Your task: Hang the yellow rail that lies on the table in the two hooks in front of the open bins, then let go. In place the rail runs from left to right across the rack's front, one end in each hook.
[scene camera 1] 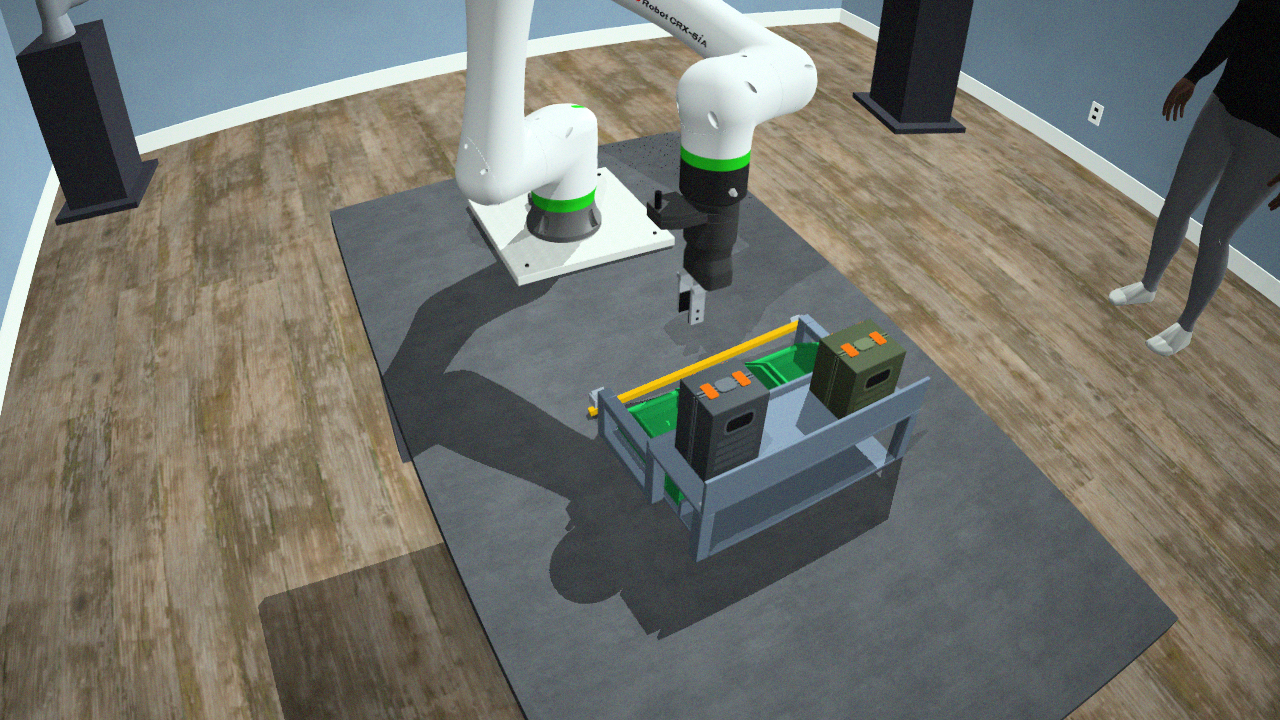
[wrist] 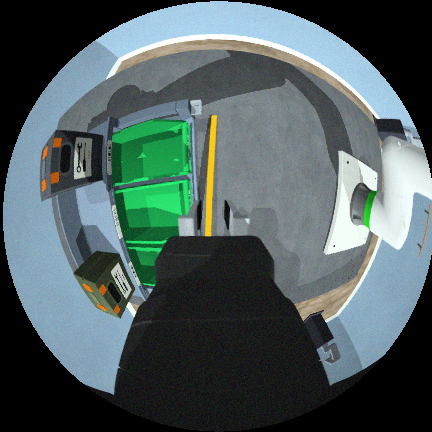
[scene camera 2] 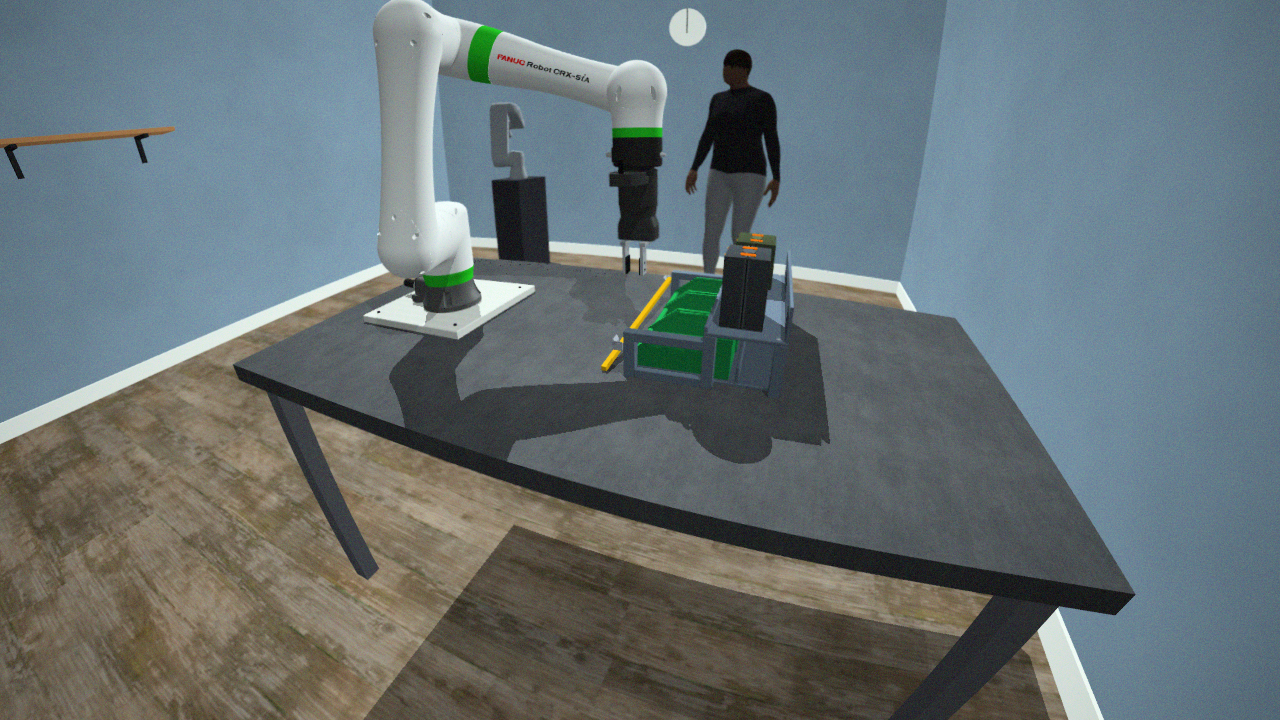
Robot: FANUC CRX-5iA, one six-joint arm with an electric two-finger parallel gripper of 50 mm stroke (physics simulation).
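Places are measured from the arm's base along level axes (x left, y ahead, z down), in millimetres.
Pixels of known places: gripper, fingertip midpoint: [scene camera 1: 689, 315] [wrist: 212, 208] [scene camera 2: 634, 273]; arm's base, link origin: [scene camera 1: 563, 222] [wrist: 359, 203] [scene camera 2: 452, 301].
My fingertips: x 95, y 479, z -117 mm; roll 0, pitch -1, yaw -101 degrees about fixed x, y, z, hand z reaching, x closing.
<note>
Ahead of a thing's pixels: the offset from my fingertips to its top centre. "pt": to the spot under its first point.
The yellow rail [scene camera 1: 707, 361] [scene camera 2: 646, 312] [wrist: 211, 175] lies on the table along the rack's open front, a little apart from it. In the wrist view it is slightly slanted and its lower part is hidden behind the gripper body. One small light hook {pt dx -153, dy +57, dz +75 mm} [scene camera 1: 597, 396] [scene camera 2: 616, 338] [wrist: 195, 107] sits at a front corner of the rack, and the other hook {dx +198, dy -36, dz +65 mm} [scene camera 1: 795, 318] at the opposite corner. My gripper [scene camera 1: 690, 313] [scene camera 2: 634, 271] [wrist: 212, 208] is open and empty. It points down from well above the table, and in the wrist view the rail shows between its fingers.
The blue-grey rack [scene camera 1: 819, 443] [scene camera 2: 666, 338] [wrist: 155, 111] holds green bins {dx -57, dy +146, dz +54 mm} [scene camera 1: 657, 413] [wrist: 155, 150]. A dark grey case {dx -39, dy +240, dz -89 mm} [scene camera 1: 716, 429] [wrist: 75, 160] and an olive case {dx +186, dy +186, dz -64 mm} [scene camera 1: 854, 371] [wrist: 102, 280] stand on its upper shelf. The robot's white base plate [scene camera 1: 581, 255] [wrist: 340, 200] is across the table.
</note>
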